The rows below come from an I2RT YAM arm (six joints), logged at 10 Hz.
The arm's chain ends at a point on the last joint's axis. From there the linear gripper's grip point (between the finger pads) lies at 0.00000 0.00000 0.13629 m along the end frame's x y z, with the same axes.
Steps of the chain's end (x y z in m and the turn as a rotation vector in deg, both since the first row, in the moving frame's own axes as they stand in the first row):
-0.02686 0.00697 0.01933 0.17 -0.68 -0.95
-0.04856 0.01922 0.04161 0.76 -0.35 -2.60
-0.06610 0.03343 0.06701 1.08 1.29 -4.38
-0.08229 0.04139 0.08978 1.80 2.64 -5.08
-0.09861 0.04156 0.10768 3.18 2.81 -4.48
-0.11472 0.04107 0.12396 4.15 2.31 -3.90
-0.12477 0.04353 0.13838 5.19 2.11 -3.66
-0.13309 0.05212 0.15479 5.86 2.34 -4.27
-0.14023 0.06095 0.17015 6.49 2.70 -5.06
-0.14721 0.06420 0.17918 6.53 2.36 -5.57
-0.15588 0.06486 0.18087 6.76 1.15 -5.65
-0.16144 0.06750 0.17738 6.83 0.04 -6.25
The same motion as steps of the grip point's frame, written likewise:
-0.02848 0.00658 0.01932 0.17 -0.68 -0.95
-0.04943 0.01743 0.04160 0.76 -0.35 -2.60
-0.06313 0.03075 0.06695 1.08 1.29 -4.38
-0.07621 0.03684 0.08957 1.80 2.64 -5.08
-0.09223 0.03375 0.10731 3.18 2.81 -4.48
-0.10957 0.03103 0.12349 4.15 2.31 -3.90
-0.12016 0.03105 0.13773 5.19 2.11 -3.66
-0.12806 0.03801 0.15396 5.86 2.34 -4.27
-0.13451 0.04529 0.16913 6.49 2.70 -5.06
-0.14237 0.04846 0.17818 6.53 2.36 -5.57
-0.15395 0.04871 0.17990 6.76 1.15 -5.65
-0.16223 0.05132 0.17641 6.83 0.04 -6.25

